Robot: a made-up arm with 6 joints. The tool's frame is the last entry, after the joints.
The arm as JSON. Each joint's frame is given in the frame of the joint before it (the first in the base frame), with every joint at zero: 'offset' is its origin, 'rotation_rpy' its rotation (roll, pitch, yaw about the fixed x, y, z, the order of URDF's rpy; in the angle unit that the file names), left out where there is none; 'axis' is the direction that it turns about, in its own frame. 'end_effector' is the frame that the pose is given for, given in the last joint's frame.
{
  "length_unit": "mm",
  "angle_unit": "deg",
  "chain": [
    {
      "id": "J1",
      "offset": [
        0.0,
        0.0,
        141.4
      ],
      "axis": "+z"
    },
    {
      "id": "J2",
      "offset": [
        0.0,
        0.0,
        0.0
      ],
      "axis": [
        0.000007,
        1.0,
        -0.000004
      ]
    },
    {
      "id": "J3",
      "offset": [
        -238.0,
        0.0,
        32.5
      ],
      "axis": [
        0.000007,
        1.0,
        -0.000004
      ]
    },
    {
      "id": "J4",
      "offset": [
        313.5,
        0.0,
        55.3
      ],
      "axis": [
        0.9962,
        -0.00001,
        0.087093
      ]
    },
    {
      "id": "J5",
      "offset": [
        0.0,
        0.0,
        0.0
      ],
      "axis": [
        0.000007,
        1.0,
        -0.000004
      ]
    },
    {
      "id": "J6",
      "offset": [
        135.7,
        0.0,
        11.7
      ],
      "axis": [
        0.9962,
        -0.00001,
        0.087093
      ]
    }
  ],
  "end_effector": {
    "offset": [
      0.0,
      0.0,
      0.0
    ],
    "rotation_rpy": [
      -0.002,
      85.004,
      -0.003
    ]
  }
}
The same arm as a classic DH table. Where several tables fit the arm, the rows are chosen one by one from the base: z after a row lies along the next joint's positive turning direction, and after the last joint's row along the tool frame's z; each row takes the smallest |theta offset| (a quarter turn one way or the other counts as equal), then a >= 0, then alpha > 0; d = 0 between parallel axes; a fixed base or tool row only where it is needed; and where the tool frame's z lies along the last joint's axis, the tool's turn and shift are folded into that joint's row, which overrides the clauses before.
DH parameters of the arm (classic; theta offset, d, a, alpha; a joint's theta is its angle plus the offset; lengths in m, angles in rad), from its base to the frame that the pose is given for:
J1: 0 0.1414 0 -1.5708
J2: 0.1357 0 -0.2402 0
J3: 1.3479 0 -0.0278 1.5708
J4: 0 0.3171 0 -1.5708
J5: 0 0 0.0002 1.5708
J6: 0 0.1362 0 0

